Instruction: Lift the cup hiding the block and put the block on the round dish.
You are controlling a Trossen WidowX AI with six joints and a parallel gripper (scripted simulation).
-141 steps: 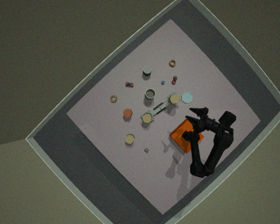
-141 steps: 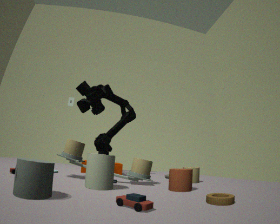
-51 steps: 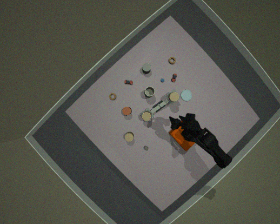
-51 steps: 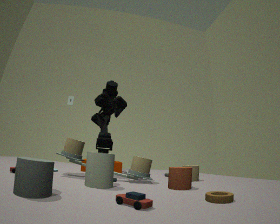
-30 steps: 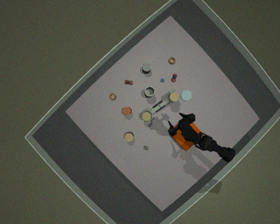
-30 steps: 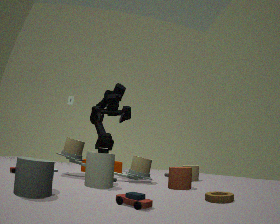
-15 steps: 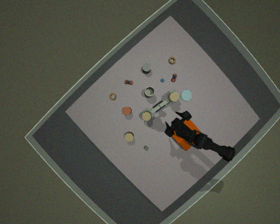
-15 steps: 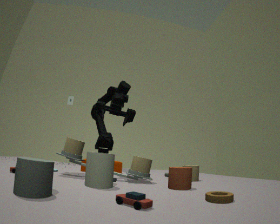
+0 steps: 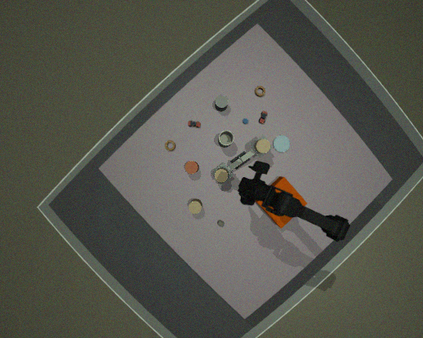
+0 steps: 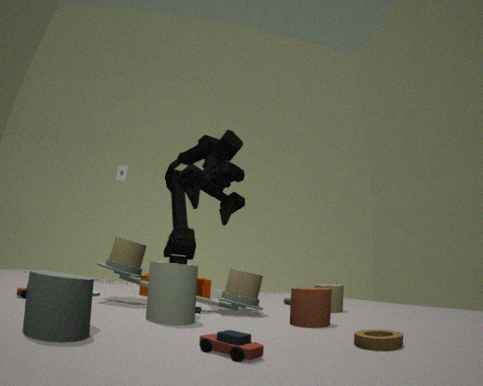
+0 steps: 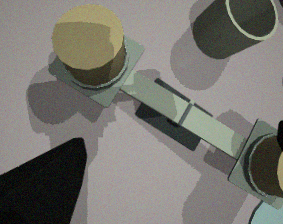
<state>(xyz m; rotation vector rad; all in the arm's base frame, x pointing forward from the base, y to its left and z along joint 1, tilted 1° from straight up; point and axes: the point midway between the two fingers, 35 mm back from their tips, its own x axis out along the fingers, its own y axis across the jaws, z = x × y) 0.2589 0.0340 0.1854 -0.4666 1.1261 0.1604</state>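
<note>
The grey block is 70 mm ahead of my gripper tip, 60 mm to the left of it and 170 mm below it. The rest, counted from my gripper tip: hollow pale cylinder: 180 mm ahead, 100 mm to the right, 170 mm below; then blue piece: 160 mm ahead, 260 mm to the right, 210 mm below; then orange cylinder: 220 mm ahead, 120 mm to the left, 180 mm below.
</note>
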